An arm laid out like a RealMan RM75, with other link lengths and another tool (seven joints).
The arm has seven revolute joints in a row. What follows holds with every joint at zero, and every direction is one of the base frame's. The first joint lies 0.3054 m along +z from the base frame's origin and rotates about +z. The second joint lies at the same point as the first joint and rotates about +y. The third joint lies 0.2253 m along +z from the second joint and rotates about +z. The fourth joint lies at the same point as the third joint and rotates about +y. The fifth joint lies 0.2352 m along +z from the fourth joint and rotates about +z. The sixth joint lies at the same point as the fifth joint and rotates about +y. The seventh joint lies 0.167 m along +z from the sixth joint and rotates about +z. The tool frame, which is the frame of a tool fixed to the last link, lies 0.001 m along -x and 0.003 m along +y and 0.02 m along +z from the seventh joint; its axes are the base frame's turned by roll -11.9, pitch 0 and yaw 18.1 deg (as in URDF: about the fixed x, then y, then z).
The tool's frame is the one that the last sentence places.
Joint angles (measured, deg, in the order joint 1, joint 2, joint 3, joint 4, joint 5, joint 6, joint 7), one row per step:
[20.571 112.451 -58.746 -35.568 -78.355 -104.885 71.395]
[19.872 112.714 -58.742 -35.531 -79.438 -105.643 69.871]
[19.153 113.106 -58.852 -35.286 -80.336 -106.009 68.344]
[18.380 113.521 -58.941 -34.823 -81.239 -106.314 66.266]
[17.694 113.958 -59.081 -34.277 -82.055 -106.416 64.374]
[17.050 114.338 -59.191 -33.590 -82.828 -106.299 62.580]
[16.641 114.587 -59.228 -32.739 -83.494 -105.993 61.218]
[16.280 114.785 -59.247 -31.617 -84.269 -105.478 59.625]
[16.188 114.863 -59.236 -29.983 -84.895 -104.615 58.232]
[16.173 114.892 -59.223 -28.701 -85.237 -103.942 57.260]
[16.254 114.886 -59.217 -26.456 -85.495 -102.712 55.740]
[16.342 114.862 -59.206 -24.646 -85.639 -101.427 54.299]
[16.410 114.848 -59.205 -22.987 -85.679 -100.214 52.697]
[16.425 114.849 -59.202 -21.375 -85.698 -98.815 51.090]
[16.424 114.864 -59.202 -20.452 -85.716 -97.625 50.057]
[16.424 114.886 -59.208 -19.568 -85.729 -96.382 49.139]
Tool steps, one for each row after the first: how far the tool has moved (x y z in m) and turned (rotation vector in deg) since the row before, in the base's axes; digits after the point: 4 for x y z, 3 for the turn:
[0.0034 -0.0066 -0.0035 -0.041 -0.613 0.830]
[0.0036 -0.0060 -0.0047 0.016 -0.451 0.403]
[0.0042 -0.0064 -0.0052 0.342 -0.477 0.491]
[0.0038 -0.0058 -0.0056 0.257 -0.407 0.281]
[0.0042 -0.0052 -0.0055 0.278 -0.444 -0.003]
[0.0040 -0.0037 -0.0049 0.131 -0.407 -0.329]
[0.0049 -0.0037 -0.0056 0.187 -0.600 -0.461]
[0.0054 -0.0025 -0.0059 0.079 -0.575 -0.963]
[0.0038 -0.0016 -0.0042 0.073 -0.366 -0.778]
[0.0061 -0.0019 -0.0065 0.232 -0.504 -1.430]
[0.0054 -0.0009 -0.0054 0.455 -0.685 -1.172]
[0.0050 -0.0010 -0.0049 0.630 -0.726 -0.915]
[0.0055 -0.0010 -0.0051 0.679 -0.898 -1.037]
[0.0040 0.0000 -0.0035 0.539 -0.845 -0.762]
[0.0041 0.0000 -0.0035 0.469 -0.872 -0.833]

